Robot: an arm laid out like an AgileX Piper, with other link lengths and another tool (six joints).
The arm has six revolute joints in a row. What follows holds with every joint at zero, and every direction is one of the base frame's. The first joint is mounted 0.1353 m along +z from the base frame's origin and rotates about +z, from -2.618 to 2.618 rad. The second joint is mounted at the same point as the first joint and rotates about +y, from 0 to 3.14 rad. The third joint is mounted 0.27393 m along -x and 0.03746 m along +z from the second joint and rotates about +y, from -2.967 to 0 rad. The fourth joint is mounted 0.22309 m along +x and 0.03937 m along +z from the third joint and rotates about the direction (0.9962, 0, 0.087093), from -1.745 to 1.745 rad. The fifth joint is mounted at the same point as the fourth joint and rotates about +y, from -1.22 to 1.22 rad. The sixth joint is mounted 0.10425 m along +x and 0.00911 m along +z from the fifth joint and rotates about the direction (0.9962, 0, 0.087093), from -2.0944 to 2.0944 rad. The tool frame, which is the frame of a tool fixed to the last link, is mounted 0.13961 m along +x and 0.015 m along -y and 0.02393 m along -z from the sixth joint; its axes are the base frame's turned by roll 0.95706, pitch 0.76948 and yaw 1.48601 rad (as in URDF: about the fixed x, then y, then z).
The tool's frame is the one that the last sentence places.
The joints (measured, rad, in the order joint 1, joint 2, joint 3, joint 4, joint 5, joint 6), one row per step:
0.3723, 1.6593, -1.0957, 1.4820, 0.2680, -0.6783
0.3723, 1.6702, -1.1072, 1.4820, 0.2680, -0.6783
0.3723, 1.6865, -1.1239, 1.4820, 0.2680, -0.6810
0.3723, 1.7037, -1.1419, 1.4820, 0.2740, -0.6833
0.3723, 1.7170, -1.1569, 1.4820, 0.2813, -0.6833
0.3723, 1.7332, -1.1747, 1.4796, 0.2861, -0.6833
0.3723, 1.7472, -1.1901, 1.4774, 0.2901, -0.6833
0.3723, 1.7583, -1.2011, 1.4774, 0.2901, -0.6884
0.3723, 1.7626, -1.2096, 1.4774, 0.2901, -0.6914
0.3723, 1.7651, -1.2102, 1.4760, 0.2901, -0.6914
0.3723, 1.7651, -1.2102, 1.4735, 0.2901, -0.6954
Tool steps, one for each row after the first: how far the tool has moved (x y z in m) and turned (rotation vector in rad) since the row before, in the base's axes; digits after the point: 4 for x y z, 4 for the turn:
0.0029, 0.0011, -0.0005, 0.0002, -0.0006, 0.0000
0.0042, 0.0015, -0.0010, -0.0017, -0.0019, 0.0012
0.0035, 0.0028, -0.0008, 0.0011, -0.0005, 0.0064
0.0025, 0.0027, -0.0002, 0.0035, 0.0002, 0.0065
0.0035, 0.0024, -0.0007, 0.0005, -0.0011, 0.0053
0.0030, 0.0021, -0.0007, 0.0002, -0.0010, 0.0045
0.0028, 0.0009, -0.0011, -0.0035, -0.0028, 0.0023
0.0020, 0.0007, 0.0012, -0.0005, -0.0056, 0.0014
0.0002, 0.0000, -0.0011, -0.0019, 0.0013, 0.0006
0.0000, -0.0003, -0.0003, -0.0048, -0.0031, 0.0030

